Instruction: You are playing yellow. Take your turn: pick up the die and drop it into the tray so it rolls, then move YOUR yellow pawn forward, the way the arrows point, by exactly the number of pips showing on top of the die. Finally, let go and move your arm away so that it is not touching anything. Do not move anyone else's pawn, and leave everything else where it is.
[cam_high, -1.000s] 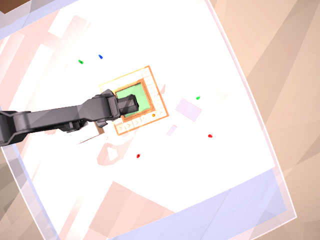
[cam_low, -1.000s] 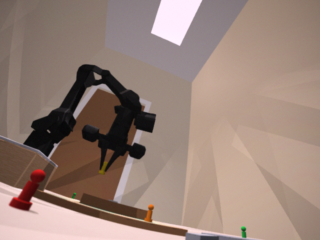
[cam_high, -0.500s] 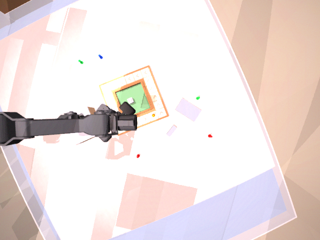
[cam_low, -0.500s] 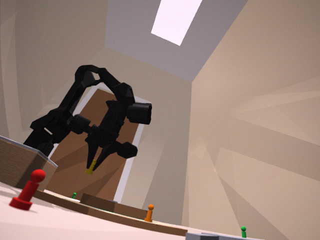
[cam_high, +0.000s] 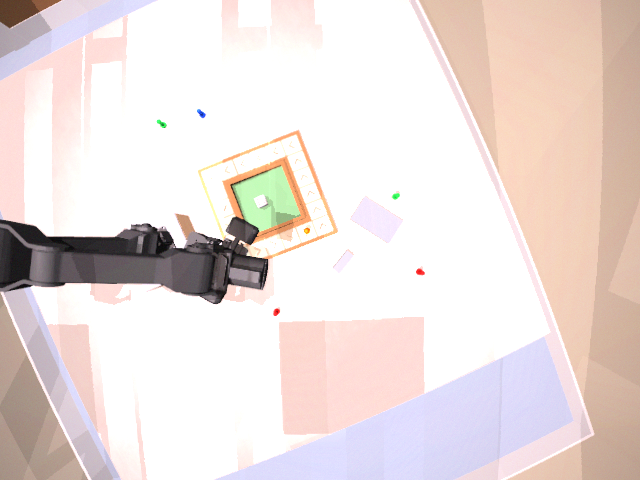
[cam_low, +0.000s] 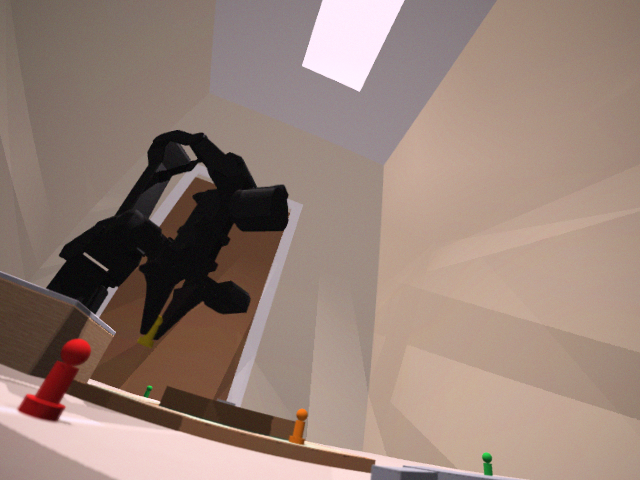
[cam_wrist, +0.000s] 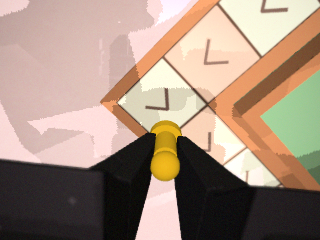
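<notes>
The white die lies 11 cm ahead of my gripper tip, 10 cm to the left of it and 5 cm below it. From my gripper tip the other things lie so: orange pawn 18 cm ahead, 2 cm to the right, 4 cm below; then yellow pawn 1 cm above; then green tray 12 cm ahead, 9 cm to the left, 6 cm below.
</notes>
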